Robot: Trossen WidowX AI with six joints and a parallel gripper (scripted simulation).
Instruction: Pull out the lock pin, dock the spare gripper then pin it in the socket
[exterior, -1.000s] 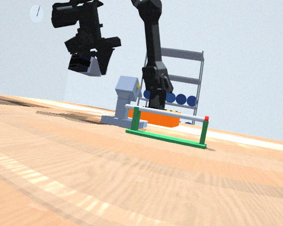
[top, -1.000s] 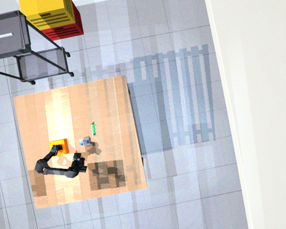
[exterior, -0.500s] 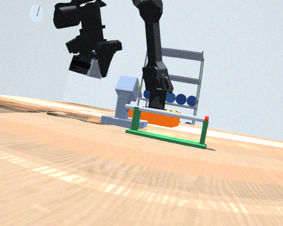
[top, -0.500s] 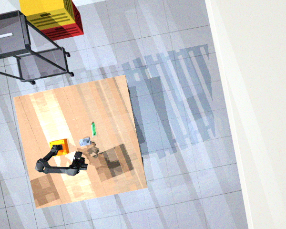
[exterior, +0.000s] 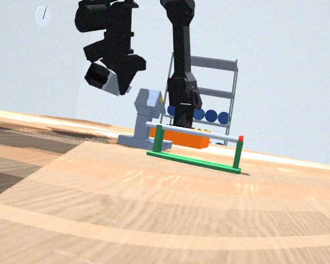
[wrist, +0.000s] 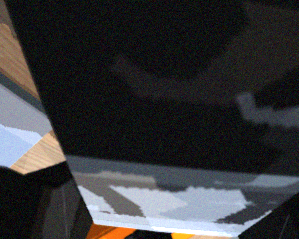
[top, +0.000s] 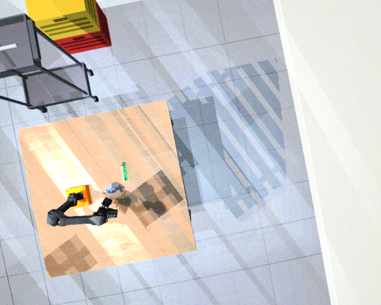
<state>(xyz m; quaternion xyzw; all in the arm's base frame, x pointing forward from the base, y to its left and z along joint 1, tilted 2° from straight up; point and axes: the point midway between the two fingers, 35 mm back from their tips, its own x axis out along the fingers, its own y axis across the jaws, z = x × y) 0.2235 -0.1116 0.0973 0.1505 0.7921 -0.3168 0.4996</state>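
The mount is 120 mm to the left of my gripper tip, 70 mm ahead of it and 60 mm below it. Round my gripper tip: green cradle 240 mm to the left, 180 mm ahead, 90 mm below; then spare gripper 30 mm ahead, 20 mm above, 10 mm to the right.
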